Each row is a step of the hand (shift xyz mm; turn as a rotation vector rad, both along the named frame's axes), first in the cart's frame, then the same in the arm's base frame.
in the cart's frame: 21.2 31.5 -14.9 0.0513 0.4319 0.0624
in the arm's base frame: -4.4 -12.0 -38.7 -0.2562 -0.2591 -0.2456
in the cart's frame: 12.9 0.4 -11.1 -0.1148 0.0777 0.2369
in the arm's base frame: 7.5 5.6 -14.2 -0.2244 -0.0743 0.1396
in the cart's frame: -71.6 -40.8 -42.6 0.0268 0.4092 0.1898
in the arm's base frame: 67.4 -28.3 57.1 -0.3541 -0.2285 -0.1630
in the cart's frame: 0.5 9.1 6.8 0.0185 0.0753 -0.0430
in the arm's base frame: -10.1 -4.5 -2.5 0.0012 -0.0518 -0.0720
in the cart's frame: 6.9 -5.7 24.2 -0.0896 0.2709 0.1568
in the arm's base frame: -19.9 14.4 8.0 -0.2443 -0.2146 -0.0163
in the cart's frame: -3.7 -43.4 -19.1 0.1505 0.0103 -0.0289
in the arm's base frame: 36.8 23.9 18.3 -0.0037 0.0849 -0.1279
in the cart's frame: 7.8 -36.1 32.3 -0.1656 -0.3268 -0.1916
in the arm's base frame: -13.6 38.6 27.1 0.3415 0.0779 0.2196
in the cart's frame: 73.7 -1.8 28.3 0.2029 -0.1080 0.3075
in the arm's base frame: -36.1 56.6 -41.5 -0.2554 0.2844 0.0358
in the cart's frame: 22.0 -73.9 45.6 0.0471 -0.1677 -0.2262
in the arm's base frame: -10.7 78.1 42.5 0.2662 0.0964 -0.0368
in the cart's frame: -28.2 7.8 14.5 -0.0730 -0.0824 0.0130
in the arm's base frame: -11.6 -20.7 22.4 0.0373 0.0137 0.1035
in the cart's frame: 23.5 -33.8 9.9 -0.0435 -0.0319 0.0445
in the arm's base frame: 2.6 42.0 5.1 -0.0178 0.0047 0.0675
